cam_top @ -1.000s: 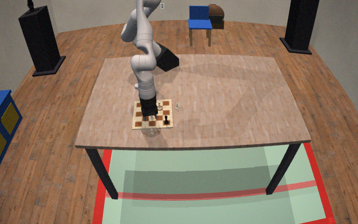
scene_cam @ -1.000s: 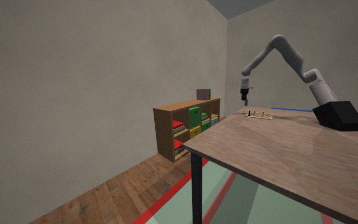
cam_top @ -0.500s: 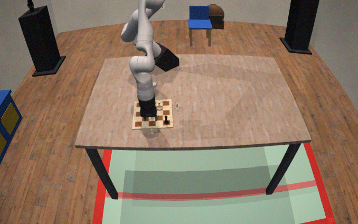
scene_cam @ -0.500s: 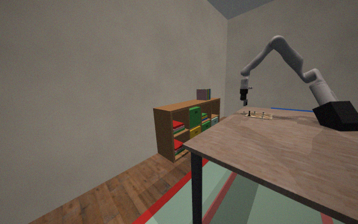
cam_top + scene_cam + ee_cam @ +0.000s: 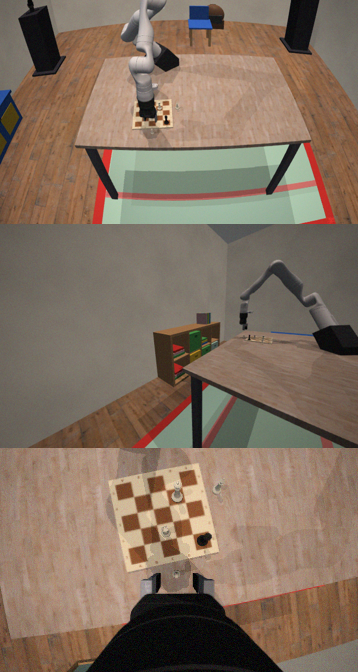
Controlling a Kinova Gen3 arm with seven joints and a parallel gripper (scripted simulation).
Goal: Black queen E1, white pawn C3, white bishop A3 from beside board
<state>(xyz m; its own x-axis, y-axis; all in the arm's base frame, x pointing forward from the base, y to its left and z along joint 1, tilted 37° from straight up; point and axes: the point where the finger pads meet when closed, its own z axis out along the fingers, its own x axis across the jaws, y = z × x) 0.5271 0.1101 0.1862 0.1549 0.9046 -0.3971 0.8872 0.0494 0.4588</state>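
Right now my hand is 100 mm above the white pawn. The rest, counted from my hand: black queen: 80 mm below, 70 mm to the left, 60 mm behind; chessboard: 140 mm behind, 110 mm below, 10 mm to the right.
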